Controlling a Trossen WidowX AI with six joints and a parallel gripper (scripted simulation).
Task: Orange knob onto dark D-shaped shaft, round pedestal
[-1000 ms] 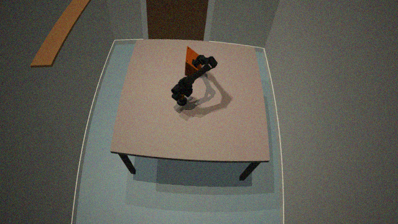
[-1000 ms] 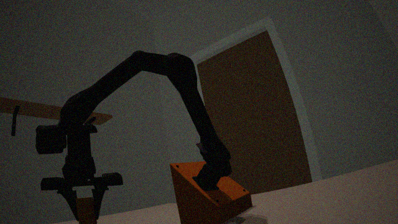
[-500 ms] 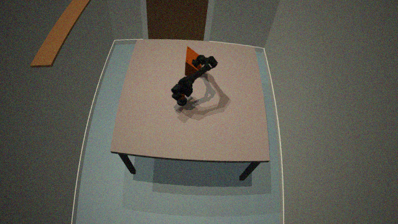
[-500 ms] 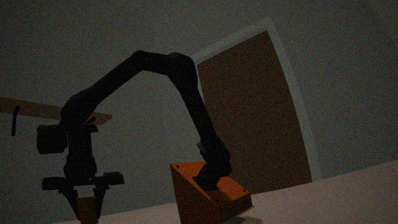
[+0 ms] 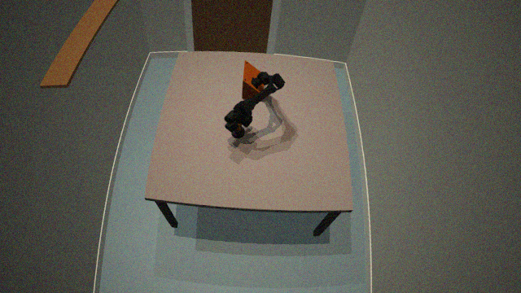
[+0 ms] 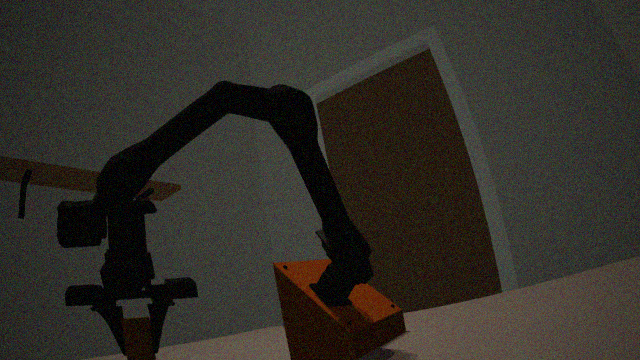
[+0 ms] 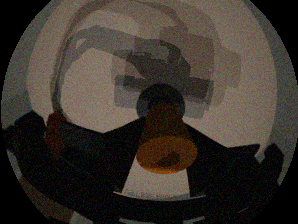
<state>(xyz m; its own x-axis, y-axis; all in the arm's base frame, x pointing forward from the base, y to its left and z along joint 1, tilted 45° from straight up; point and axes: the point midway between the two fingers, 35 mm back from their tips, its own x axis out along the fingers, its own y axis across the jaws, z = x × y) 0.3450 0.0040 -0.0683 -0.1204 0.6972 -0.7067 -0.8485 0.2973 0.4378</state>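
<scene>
My gripper tip is 2 cm below the orange knob. Also, from my gripper tip: dark round pedestal: 4 cm below.
</scene>
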